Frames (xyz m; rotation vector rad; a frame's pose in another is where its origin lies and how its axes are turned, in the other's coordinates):
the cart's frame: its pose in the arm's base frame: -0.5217 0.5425 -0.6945 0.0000 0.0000 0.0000
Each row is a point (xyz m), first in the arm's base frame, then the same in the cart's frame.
Working: the arm's base frame: its pose in the cart's frame: 0.5217 -0.5425 0.6945 0.0000 0.0000 0.0000

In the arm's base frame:
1: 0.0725 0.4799 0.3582
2: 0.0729 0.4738 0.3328
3: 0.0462 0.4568 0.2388
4: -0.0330 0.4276 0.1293
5: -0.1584 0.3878 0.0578
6: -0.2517 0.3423 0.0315
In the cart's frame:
1: 0.5942 -0.0626 1.0527
2: 0.5946 -0.0687 1.0273
3: 0.5679 -0.0857 0.9333
4: 0.4887 -0.1149 0.8238
5: 0.3633 -0.1547 0.7523
6: 0.2700 -0.2002 0.7260

